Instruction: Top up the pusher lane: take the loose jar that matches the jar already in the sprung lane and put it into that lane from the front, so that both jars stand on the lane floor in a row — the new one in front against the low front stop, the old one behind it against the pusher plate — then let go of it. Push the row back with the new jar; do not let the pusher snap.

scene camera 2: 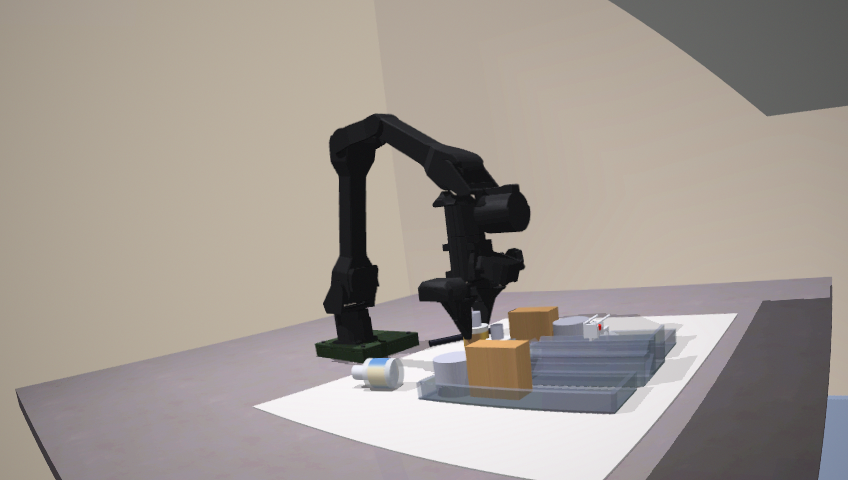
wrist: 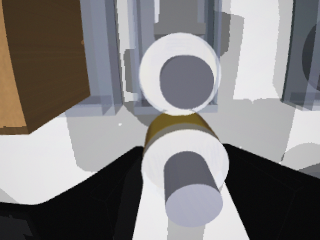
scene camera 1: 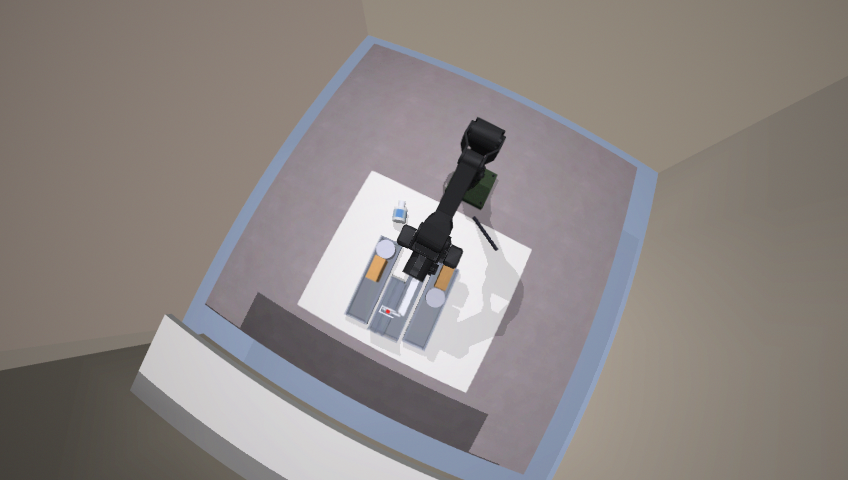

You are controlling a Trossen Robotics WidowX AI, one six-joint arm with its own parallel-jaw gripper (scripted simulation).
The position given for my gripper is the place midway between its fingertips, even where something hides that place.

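There is a sprung lane (scene camera 2: 645, 353), and scene camera 1 gives me the lane again (scene camera 1: 391, 328). I can see a grey cylinder (scene camera 2: 451, 367) as well. As for my gripper (scene camera 2: 476, 336), I find it also in the wrist view, the gripper (wrist: 181, 153), and in scene camera 1, the gripper (scene camera 1: 428, 250).
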